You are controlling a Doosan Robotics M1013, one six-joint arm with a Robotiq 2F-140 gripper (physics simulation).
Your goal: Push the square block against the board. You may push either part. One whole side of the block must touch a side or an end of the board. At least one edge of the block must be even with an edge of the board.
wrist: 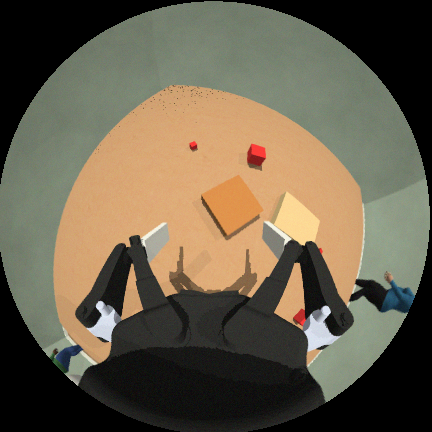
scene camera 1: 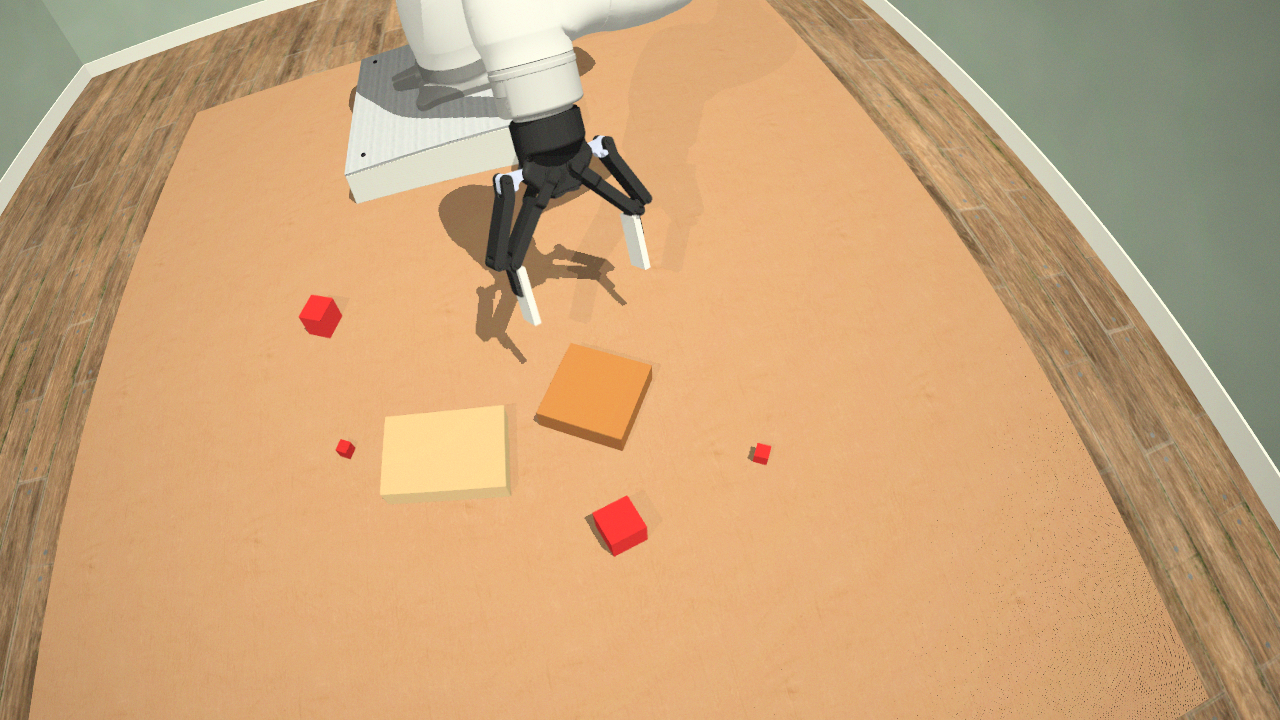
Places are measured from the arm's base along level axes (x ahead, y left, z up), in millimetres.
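Pixels of known places: gripper, fingertip midpoint: [wrist: 214, 230] [scene camera 1: 588, 292]; arm's base, link origin: [scene camera 1: 465, 70].
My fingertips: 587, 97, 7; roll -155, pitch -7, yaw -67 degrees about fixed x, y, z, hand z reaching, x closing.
Ahead of a thing's pixels: the offset from my fingertips to its top centre, as dx, dy, dz.
The square block {+80, -18, -71} [scene camera 1: 596, 392] [wrist: 232, 205] is orange and lies flat, turned at an angle to the board. The board {+110, -204, -71} [scene camera 1: 445, 452] [wrist: 296, 218] is a pale yellow rectangular slab, lying flat to the left of the block in the scene view. A gap separates them, narrowest near the block's left corner and the board's upper right corner, and no sides touch. My gripper [scene camera 1: 590, 294] [wrist: 214, 230] is open and empty. It hangs above the surface on the robot-base side of the block, its fingertips apart from their shadows. In the wrist view one finger covers a bit of the board's surroundings.
A large red cube {+244, -32, -59} [scene camera 1: 619, 524] [wrist: 256, 155] lies beyond the block. A small red cube {+202, +139, -83} [scene camera 1: 761, 453] [wrist: 193, 145] is to its right. Another small red cube {+66, -333, -83} [scene camera 1: 345, 448] is left of the board, and a large one {-148, -364, -59} [scene camera 1: 320, 316] is farther back. The base plate [scene camera 1: 429, 168] is behind.
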